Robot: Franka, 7 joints.
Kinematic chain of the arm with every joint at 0, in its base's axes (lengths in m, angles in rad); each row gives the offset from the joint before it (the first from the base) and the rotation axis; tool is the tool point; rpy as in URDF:
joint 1: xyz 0 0 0.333 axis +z
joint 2: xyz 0 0 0 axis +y
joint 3: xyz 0 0 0.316 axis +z
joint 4: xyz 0.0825 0 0 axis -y
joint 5: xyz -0.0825 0 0.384 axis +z
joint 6: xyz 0 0 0 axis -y
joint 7: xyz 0.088 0 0 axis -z
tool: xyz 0 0 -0.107 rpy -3.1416 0 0
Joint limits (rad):
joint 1: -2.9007..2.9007
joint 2: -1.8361..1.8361
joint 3: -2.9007..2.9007
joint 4: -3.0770..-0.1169
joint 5: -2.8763..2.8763
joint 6: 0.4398..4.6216
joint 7: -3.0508..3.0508
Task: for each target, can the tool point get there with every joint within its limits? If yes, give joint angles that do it. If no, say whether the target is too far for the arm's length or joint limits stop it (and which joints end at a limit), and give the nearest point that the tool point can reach.
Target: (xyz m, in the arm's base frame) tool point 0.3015 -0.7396 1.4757
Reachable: no: too far | nearest point 0.1855 -0.4551 1.0362 | short by 0.536 m
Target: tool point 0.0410 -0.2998 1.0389
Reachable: yes | joints -1.7235 0.7646 2.3727 -0.6119 -1.5846 3.7235 -0.8806
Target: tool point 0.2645 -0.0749 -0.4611
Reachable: no: joint limits stop it (at a limit: joint 2) | nearest point 0.2658 -0.0753 -0.3607 | short by 0.100 m
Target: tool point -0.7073 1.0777 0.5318
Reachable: no: too far | nearest point -0.4652 0.7088 0.4638 | short by 0.446 m
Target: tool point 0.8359 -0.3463 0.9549
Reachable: no: too far | nearest point 0.6532 -0.2706 0.8189 | short by 0.240 m
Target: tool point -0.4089 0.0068 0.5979
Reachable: yes | joints -1.2427 1.1304 -2.1484 -2.3800 1.9778 2.7729 2.5324
